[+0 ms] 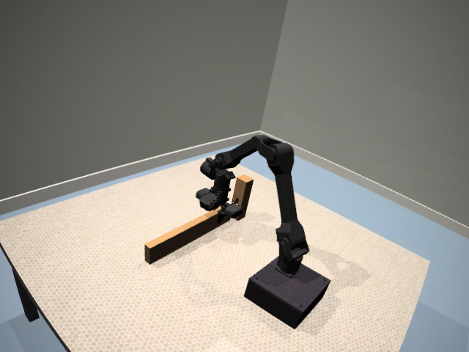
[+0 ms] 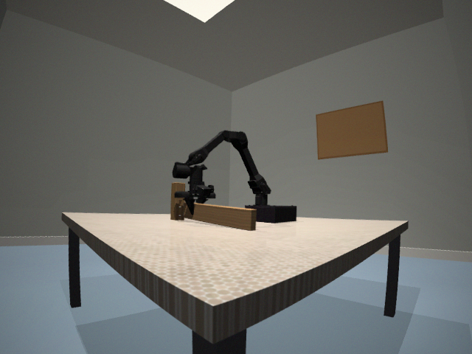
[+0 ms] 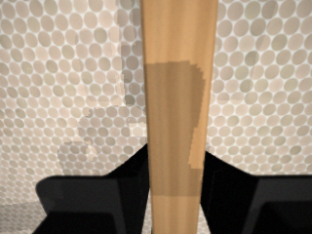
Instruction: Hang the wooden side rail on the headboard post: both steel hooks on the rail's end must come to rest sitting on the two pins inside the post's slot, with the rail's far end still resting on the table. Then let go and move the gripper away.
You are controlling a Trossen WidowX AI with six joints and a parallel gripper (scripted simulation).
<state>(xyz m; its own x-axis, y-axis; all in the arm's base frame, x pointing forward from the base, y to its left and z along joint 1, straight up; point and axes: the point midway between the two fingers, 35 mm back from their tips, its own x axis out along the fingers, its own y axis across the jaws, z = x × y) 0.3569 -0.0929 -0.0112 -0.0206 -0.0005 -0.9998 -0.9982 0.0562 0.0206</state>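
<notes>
Now: the headboard post 150 mm to the right of my gripper tip, 40 mm above it and 10 mm behind it.
</notes>
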